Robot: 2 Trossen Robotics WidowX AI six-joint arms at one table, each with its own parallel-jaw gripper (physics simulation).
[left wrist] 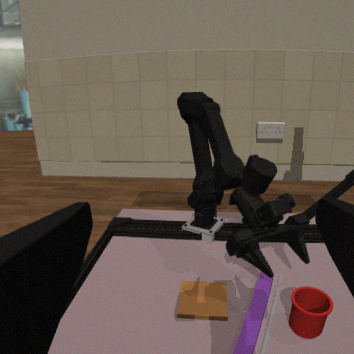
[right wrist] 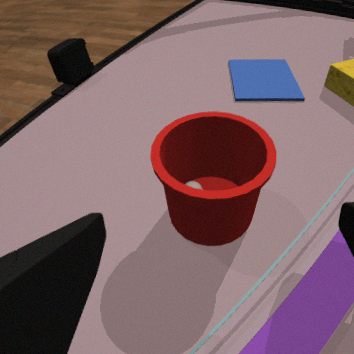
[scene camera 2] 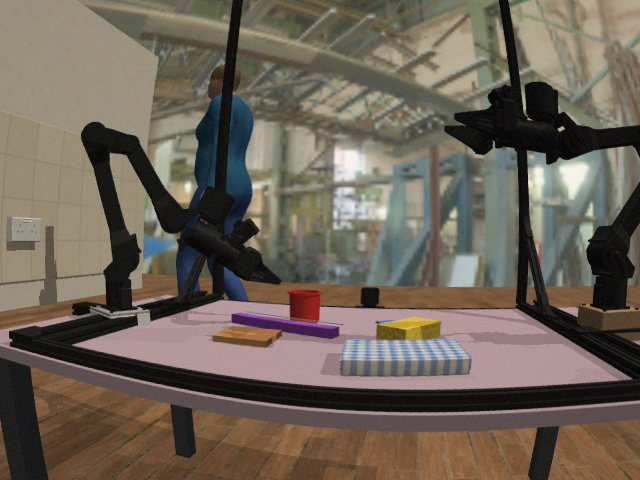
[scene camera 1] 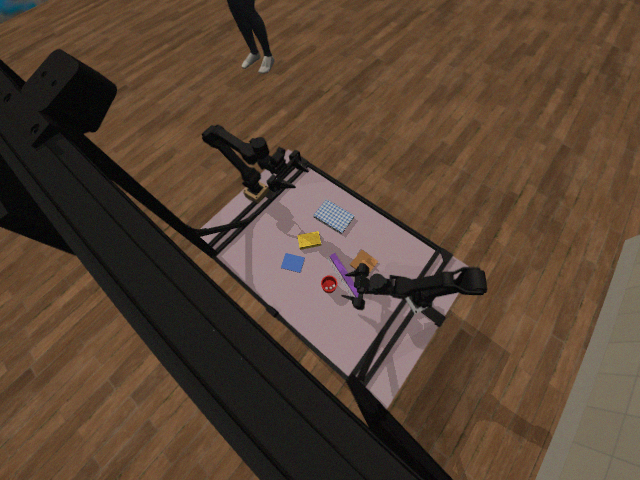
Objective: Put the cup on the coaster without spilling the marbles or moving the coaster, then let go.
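Where they show: left gripper, fingertip midpoint: (left wrist: 205, 211) (scene camera 2: 449, 122) (scene camera 1: 302, 179); right gripper, fingertip midpoint: (left wrist: 290, 269) (right wrist: 222, 219) (scene camera 2: 275, 280) (scene camera 1: 343, 285); left arm's base at its link origin: (scene camera 2: 609, 307) (scene camera 1: 255, 188); right arm's base at its link origin: (left wrist: 203, 222) (scene camera 2: 119, 308) (scene camera 1: 418, 299).
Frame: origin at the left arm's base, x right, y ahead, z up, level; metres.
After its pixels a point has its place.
The red cup (scene camera 1: 328, 282) {y 0.603, x 0.206, z -0.051 m} (scene camera 2: 304, 305) {y 0.613, x 0.189, z -0.016 m} (left wrist: 308, 322) {y 0.587, x 0.207, z -0.015 m} (right wrist: 212, 220) {y 0.646, x 0.210, z -0.019 m} stands upright on the table, with white marbles (right wrist: 193, 185) {y 0.612, x 0.235, z -0.036 m} inside. A thin blue square, apparently the coaster (scene camera 1: 293, 262) {y 0.404, x 0.215, z -0.055 m} (scene camera 2: 384, 321) {y 0.443, x 0.233, z -0.055 m} (right wrist: 265, 80) {y 0.411, x 0.212, z -0.055 m}, lies flat, apart from the cup and beyond it in the right wrist view. My right gripper (scene camera 1: 345, 285) {y 0.675, x 0.199, z 0.033 m} (scene camera 2: 277, 282) {y 0.675, x 0.199, z 0.033 m} (left wrist: 290, 269) {y 0.675, x 0.199, z 0.033 m} is open and empty, tilted down just short of the cup and above it; the cup shows between its fingers in its wrist view. My left gripper (scene camera 1: 299, 178) {y 0.350, x -0.001, z 0.326 m} (scene camera 2: 451, 122) {y 0.350, x -0.001, z 0.326 m} is open and empty, high above the table's far end from the cup.
A purple bar (scene camera 1: 338, 267) {y 0.605, x 0.121, z -0.039 m} (scene camera 2: 284, 324) {y 0.643, x 0.112, z -0.044 m} (left wrist: 255, 315) {y 0.632, x 0.126, z -0.038 m} (right wrist: 310, 300) {y 0.667, x 0.145, z -0.038 m} and a thin clear pane (left wrist: 273, 302) {y 0.663, x 0.171, z -0.038 m} lie beside the cup. An orange-brown square (scene camera 1: 364, 260) {y 0.692, x 0.020, z -0.048 m} (scene camera 2: 247, 335) {y 0.692, x 0.009, z -0.047 m} (left wrist: 202, 300) {y 0.685, x 0.030, z -0.047 m}, a yellow block (scene camera 1: 309, 240) {y 0.411, x 0.083, z -0.029 m} (scene camera 2: 408, 329) {y 0.415, x 0.022, z -0.030 m} and a checkered block (scene camera 1: 333, 215) {y 0.435, x -0.104, z -0.034 m} (scene camera 2: 405, 356) {y 0.439, x -0.150, z -0.034 m} also lie on the table.
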